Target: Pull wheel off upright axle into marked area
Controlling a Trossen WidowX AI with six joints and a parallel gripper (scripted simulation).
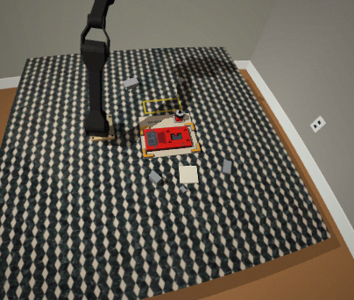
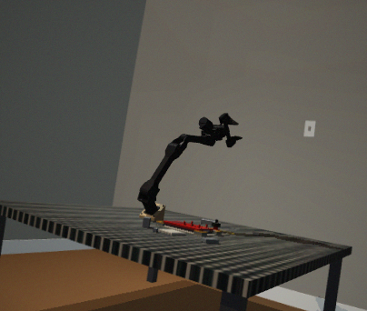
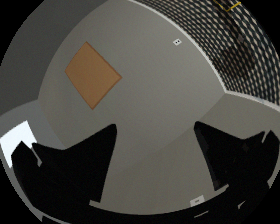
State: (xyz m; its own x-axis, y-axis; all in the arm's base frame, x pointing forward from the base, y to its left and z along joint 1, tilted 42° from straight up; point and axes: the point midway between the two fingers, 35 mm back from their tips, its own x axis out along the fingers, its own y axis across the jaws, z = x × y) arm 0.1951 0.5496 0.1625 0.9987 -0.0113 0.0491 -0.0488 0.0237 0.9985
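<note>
The wheel is 480 mm below my gripper tip, 230 mm to the right of it and 90 mm ahead of it. Also, from my gripper tip: cream square tile (520 mm to the right, 510 mm below, 90 mm ahead).
</note>
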